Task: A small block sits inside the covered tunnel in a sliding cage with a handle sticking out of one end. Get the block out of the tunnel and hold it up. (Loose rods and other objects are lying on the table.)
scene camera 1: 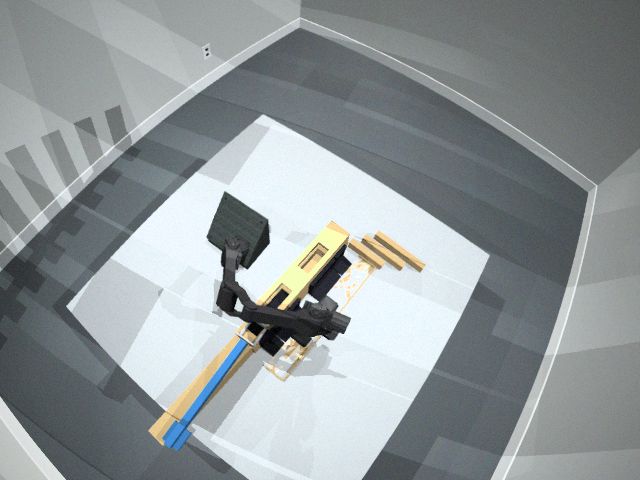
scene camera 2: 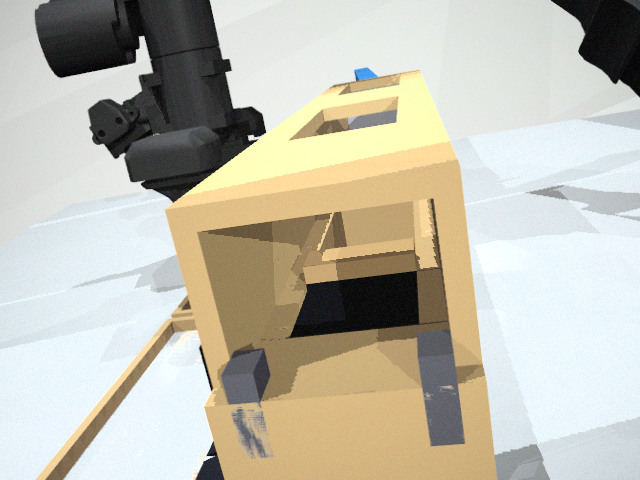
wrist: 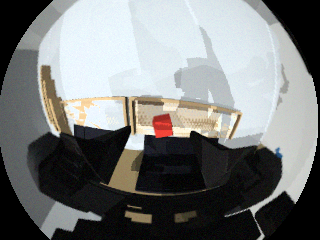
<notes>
My gripper is open, holding nothing. I also see a tan covered tunnel and a thin tan frame.
</notes>
